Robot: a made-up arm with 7 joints. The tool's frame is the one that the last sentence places. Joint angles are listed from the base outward.
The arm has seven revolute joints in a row. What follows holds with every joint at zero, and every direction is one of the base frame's.
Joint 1 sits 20.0 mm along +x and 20.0 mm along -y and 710.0 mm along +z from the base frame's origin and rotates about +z.
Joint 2 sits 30.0 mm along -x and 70.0 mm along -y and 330.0 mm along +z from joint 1 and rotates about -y.
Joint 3 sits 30.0 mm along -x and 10.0 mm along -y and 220.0 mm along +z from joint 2 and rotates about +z.
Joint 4 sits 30.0 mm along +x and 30.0 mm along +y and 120.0 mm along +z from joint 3 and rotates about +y.
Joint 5 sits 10.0 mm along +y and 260.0 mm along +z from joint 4 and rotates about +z.
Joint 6 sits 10.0 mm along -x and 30.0 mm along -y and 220.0 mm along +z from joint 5 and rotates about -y.
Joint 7 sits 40.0 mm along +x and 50.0 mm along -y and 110.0 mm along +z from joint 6 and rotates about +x.
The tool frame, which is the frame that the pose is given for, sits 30.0 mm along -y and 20.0 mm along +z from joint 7; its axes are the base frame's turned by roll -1.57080, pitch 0.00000 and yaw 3.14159 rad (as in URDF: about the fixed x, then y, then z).
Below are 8 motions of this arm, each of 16 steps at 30 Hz.
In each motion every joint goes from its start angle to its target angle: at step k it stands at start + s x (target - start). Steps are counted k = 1, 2, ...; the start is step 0. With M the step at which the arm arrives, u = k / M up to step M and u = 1 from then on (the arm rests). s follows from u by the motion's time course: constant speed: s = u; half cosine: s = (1 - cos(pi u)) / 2; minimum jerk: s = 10 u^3 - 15 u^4 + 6 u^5.
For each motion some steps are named. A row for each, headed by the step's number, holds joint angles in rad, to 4 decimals.
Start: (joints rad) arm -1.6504 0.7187 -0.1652 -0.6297 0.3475 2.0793 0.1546
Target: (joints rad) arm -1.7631 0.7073 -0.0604 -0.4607 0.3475 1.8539 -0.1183
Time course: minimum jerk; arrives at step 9
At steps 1, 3, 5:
1: -1.6517 0.7186 -0.1640 -0.6278 0.3475 2.0767 0.1515
3: -1.6741 0.7163 -0.1432 -0.5942 0.3475 2.0320 0.0973
5: -1.7184 0.7118 -0.1020 -0.5277 0.3475 1.9433 -0.0100

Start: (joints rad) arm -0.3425 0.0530 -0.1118 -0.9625 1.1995 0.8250 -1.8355
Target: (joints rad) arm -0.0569 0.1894 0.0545 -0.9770 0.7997 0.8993 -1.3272
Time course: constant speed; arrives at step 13
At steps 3, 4, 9, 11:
3: -0.2766 0.0845 -0.0734 -0.9658 1.1072 0.8421 -1.7182
4: -0.2546 0.0950 -0.0606 -0.9670 1.0765 0.8479 -1.6791
9: -0.1448 0.1474 0.0033 -0.9725 0.9227 0.8764 -1.4836
11: -0.1008 0.1684 0.0289 -0.9748 0.8612 0.8879 -1.4054

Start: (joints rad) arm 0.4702 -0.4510 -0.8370 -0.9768 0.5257 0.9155 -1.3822
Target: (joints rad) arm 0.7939 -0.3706 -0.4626 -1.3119 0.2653 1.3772 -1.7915
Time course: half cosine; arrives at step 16
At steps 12, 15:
12: 0.7465 -0.3824 -0.5174 -1.2628 0.3034 1.3096 -1.7316
15: 0.7908 -0.3714 -0.4662 -1.3087 0.2678 1.3728 -1.7876

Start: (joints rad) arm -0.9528 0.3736 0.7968 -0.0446 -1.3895 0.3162 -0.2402
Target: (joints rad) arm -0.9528 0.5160 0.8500 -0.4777 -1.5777 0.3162 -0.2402
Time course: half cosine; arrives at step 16
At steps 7, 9, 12, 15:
7: -0.9528 0.4309 0.8182 -0.2189 -1.4652 0.3162 -0.2402
9: -0.9528 0.4587 0.8286 -0.3034 -1.5020 0.3162 -0.2402
12: -0.9528 0.4951 0.8422 -0.4143 -1.5501 0.3162 -0.2402
15: -0.9528 0.5146 0.8495 -0.4735 -1.5759 0.3162 -0.2402

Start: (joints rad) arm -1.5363 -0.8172 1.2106 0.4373 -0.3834 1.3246 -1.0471
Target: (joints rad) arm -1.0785 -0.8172 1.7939 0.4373 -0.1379 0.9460 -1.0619
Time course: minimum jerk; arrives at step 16
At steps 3, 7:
3: -1.5140 -0.8172 1.2390 0.4373 -0.3714 1.3061 -1.0478
7: -1.3605 -0.8172 1.4346 0.4373 -0.2891 1.1792 -1.0528

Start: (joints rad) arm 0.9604 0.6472 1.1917 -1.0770 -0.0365 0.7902 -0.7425
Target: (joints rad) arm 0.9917 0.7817 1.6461 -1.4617 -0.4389 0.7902 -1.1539
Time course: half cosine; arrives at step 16
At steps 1, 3, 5, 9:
1: 0.9607 0.6485 1.1961 -1.0807 -0.0404 0.7902 -0.7465
3: 0.9630 0.6585 1.2300 -1.1094 -0.0704 0.7902 -0.7772
5: 0.9674 0.6771 1.2927 -1.1625 -0.1259 0.7902 -0.8339
9: 0.9791 0.7276 1.4632 -1.3069 -0.2770 0.7902 -0.9883

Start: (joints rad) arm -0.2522 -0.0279 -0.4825 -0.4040 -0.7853 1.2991 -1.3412
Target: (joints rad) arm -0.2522 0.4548 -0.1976 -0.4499 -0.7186 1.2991 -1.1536
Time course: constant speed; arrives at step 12
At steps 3, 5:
3: -0.2522 0.0928 -0.4113 -0.4155 -0.7686 1.2991 -1.2943
5: -0.2522 0.1732 -0.3638 -0.4231 -0.7575 1.2991 -1.2630

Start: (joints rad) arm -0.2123 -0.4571 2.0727 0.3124 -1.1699 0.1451 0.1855
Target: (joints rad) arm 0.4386 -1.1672 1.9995 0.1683 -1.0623 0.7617 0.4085
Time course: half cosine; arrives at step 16
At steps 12, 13, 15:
12: 0.3433 -1.0632 2.0102 0.1894 -1.0781 0.6714 0.3758
13: 0.3838 -1.1074 2.0057 0.1804 -1.0714 0.7097 0.3897
15: 0.4323 -1.1604 2.0002 0.1697 -1.0633 0.7558 0.4064

